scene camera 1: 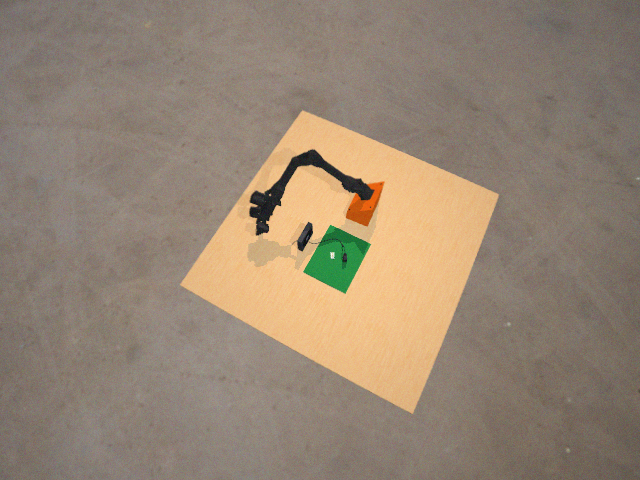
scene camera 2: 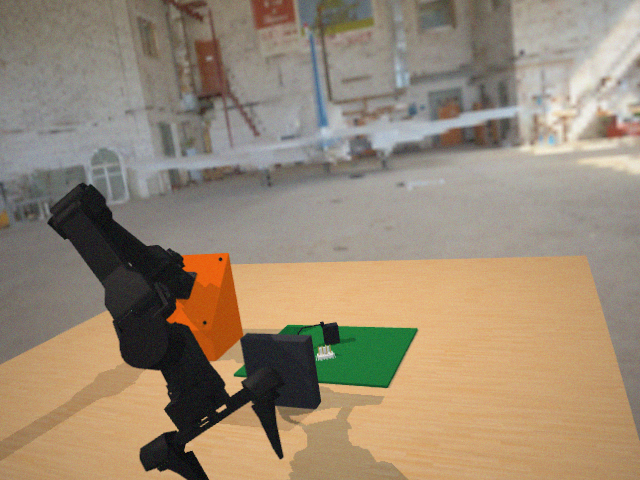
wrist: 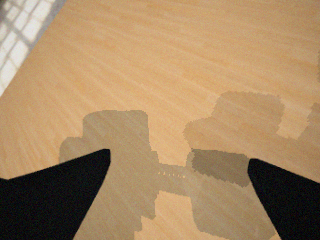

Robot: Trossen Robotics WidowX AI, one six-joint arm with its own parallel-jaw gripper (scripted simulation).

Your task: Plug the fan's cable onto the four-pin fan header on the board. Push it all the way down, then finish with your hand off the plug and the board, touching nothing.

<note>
My gripper (wrist: 178,160) is open, with nothing in its grasp. Further things: a black fan (scene camera 2: 292,356) and a green board (scene camera 2: 366,356).
The green board shows as well in scene camera 1 (scene camera 1: 334,272).
</note>
